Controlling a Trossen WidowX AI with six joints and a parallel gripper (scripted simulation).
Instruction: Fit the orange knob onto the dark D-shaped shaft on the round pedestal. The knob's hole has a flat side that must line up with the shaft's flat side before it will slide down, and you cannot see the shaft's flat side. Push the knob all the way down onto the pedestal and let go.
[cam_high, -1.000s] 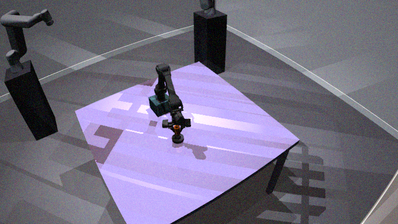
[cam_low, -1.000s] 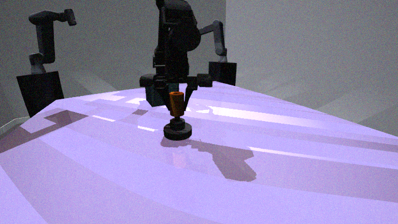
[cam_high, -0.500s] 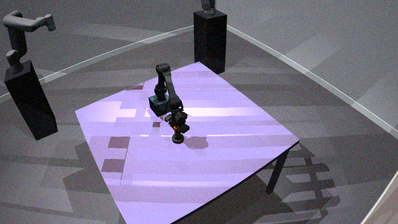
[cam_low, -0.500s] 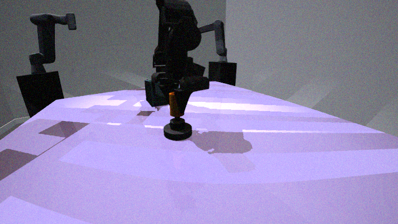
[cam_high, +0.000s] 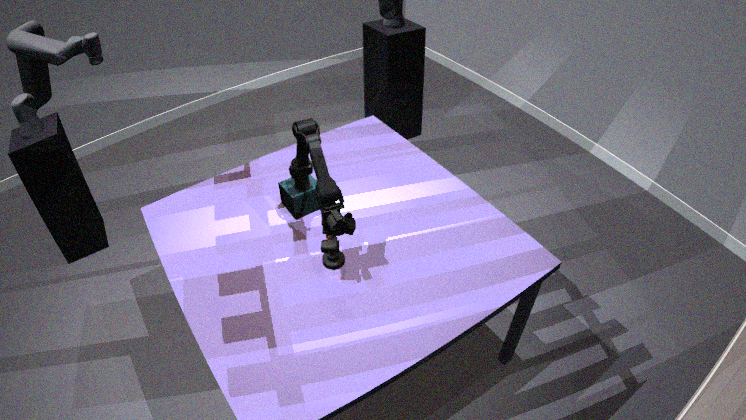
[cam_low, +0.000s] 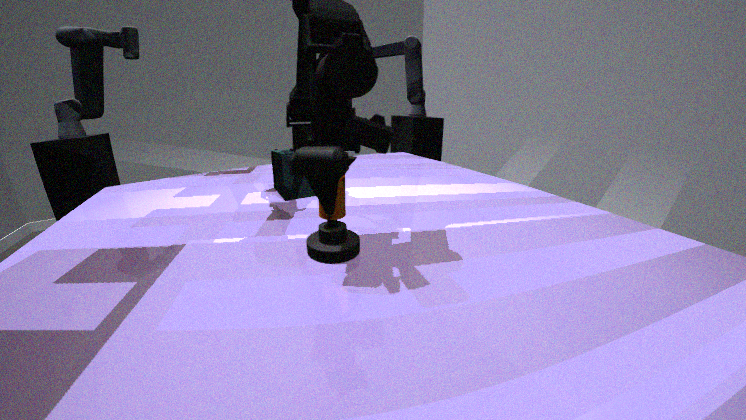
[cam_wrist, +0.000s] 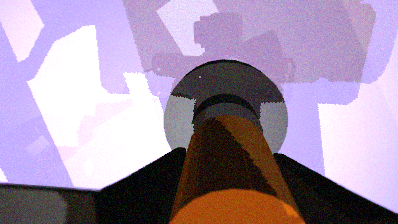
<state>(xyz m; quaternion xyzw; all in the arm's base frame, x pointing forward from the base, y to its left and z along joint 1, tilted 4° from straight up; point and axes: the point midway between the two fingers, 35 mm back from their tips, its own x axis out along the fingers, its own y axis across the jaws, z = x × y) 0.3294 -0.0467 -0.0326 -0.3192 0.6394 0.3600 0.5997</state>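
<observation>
Right now my gripper tip is 2 cm below the orange knob. From my gripper tip the other things lie so: dark round pedestal 4 cm below.
</observation>
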